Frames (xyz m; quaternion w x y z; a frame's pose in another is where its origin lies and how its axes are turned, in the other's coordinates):
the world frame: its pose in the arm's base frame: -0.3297 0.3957 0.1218 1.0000 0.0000 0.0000 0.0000
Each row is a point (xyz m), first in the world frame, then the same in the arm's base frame.
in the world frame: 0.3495 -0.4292 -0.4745
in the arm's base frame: 0.0198 -0.0335 -0.3527
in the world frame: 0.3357 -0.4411 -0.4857
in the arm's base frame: 0.0060 -0.0454 -0.3639
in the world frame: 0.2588 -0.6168 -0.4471
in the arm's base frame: -0.0709 -0.2211 -0.3253
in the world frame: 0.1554 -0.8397 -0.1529
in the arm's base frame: -0.1743 -0.4440 -0.0311
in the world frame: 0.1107 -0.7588 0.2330
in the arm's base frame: -0.2190 -0.3631 0.3548
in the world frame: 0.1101 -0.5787 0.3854
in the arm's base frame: -0.2196 -0.1830 0.5072
